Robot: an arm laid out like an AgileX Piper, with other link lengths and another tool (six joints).
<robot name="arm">
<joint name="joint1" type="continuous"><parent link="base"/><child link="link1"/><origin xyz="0.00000 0.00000 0.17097" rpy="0.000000 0.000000 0.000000"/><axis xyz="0 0 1"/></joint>
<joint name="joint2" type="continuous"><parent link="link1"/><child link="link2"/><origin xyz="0.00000 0.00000 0.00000" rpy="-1.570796 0.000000 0.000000"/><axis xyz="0 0 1"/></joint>
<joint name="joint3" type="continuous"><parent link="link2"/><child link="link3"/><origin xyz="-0.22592 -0.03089 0.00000" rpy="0.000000 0.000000 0.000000"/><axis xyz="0 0 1"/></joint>
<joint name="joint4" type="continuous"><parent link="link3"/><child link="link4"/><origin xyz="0.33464 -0.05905 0.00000" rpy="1.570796 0.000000 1.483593"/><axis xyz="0 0 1"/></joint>
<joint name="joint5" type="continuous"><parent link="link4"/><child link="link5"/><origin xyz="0.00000 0.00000 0.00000" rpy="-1.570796 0.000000 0.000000"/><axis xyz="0 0 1"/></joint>
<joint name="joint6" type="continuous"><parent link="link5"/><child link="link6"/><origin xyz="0.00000 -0.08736 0.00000" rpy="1.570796 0.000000 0.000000"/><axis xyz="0 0 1"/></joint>
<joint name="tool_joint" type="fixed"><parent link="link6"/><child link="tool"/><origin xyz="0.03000 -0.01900 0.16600" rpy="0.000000 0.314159 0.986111"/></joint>
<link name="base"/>
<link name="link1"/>
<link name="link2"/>
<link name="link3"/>
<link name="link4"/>
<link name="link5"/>
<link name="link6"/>
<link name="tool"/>
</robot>
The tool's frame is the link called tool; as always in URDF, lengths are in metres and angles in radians. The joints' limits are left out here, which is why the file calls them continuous.
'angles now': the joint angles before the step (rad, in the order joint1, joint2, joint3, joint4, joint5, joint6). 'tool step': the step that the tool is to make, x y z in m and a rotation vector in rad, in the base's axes. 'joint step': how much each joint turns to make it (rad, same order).
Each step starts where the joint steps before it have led.
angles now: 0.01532 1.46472 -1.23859 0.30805 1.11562 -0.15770
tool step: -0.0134 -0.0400 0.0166 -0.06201 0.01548 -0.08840
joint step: -0.05939 -0.05861 -0.00015 -0.08300 0.06135 0.05894
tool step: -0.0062 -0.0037 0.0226 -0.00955 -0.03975 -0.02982
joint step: -0.00107 -0.07056 0.00699 -0.01993 0.01669 0.03606
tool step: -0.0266 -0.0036 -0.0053 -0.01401 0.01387 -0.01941
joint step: 0.00000 -0.10523 0.10659 -0.02273 0.00786 0.02317
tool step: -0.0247 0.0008 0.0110 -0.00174 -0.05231 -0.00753
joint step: 0.00012 -0.16484 0.11120 -0.00246 -0.00009 0.00833
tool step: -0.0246 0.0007 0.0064 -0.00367 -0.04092 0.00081
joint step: -0.00013 -0.15449 0.09955 -0.00230 0.01386 0.00153
